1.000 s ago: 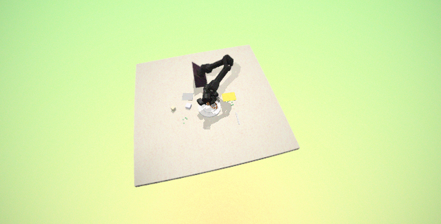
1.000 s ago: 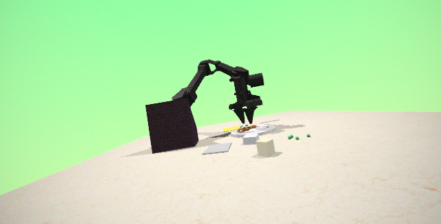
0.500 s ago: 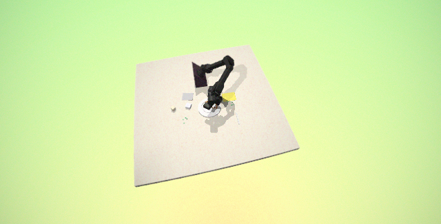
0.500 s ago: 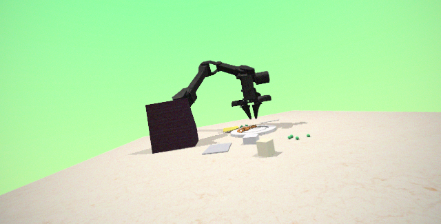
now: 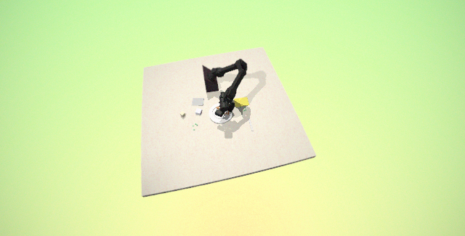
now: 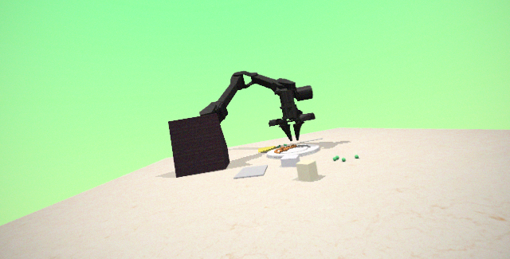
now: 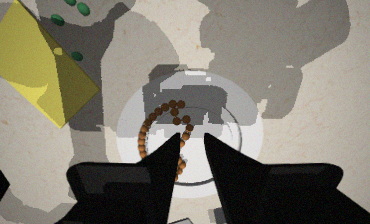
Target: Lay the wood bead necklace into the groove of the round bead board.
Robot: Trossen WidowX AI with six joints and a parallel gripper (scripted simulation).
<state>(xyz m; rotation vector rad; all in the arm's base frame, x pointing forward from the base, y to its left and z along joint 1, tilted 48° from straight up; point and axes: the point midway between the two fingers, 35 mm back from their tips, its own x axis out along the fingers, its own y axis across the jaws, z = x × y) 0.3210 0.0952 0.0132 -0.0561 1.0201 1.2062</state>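
Now: gripper tip 3 cm to the left of the round white bead board, 3 cm above it and 2 cm past it. Also, from my gripper tip: thin white strip: 20 cm to the left, 13 cm ahead, 4 cm below; then yellow card: 16 cm to the left, 11 cm behind, 4 cm below; then grey flat plate: 21 cm to the right, 18 cm behind, 4 cm below.
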